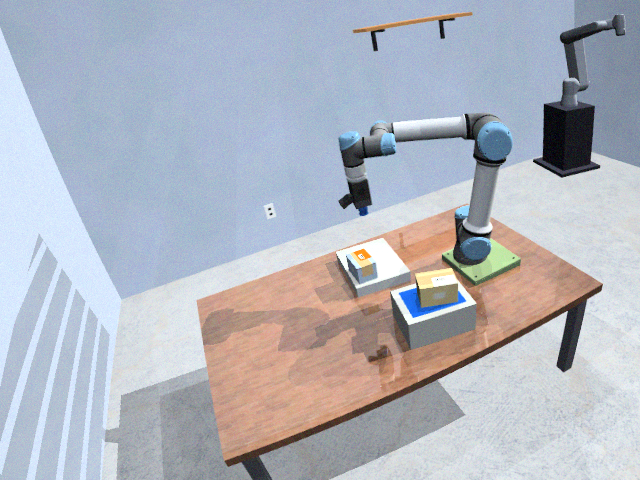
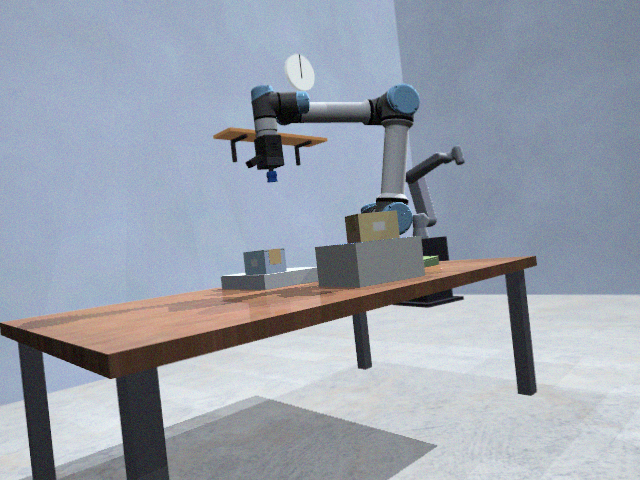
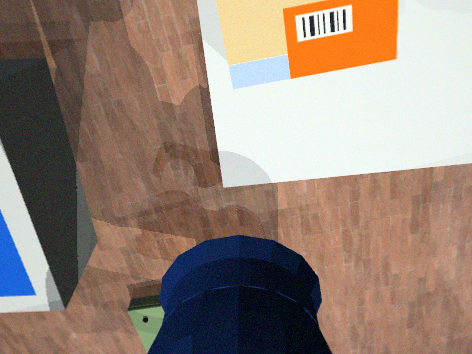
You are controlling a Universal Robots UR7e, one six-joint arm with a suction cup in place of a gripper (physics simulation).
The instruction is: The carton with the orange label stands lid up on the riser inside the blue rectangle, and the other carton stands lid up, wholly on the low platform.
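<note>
The carton with the orange label (image 1: 362, 267) (image 2: 264, 261) (image 3: 260, 30) is light blue and tan. It stands on the low white platform (image 1: 382, 253) (image 2: 242, 282) (image 3: 325, 130), with the orange label facing up. The other carton (image 1: 437, 289) (image 2: 373, 227) is tan with a white label on top. It stands on the grey riser (image 1: 442, 323) (image 2: 387, 262), over part of the blue rectangle (image 1: 413, 303) (image 3: 10, 270). My suction gripper (image 1: 363, 211) (image 2: 271, 176) (image 3: 240, 270) has a dark blue cup. It hangs high above the platform area, apart from both cartons, and holds nothing, so it is open.
The wooden table (image 1: 279, 377) (image 2: 155, 330) carries everything. My arm's green base plate (image 1: 480, 271) (image 2: 430, 260) (image 3: 147, 330) lies right of the platform, behind the riser. A wall shelf (image 1: 413, 22) (image 2: 305, 139) and a second arm on a black pedestal (image 1: 567, 136) are in the background.
</note>
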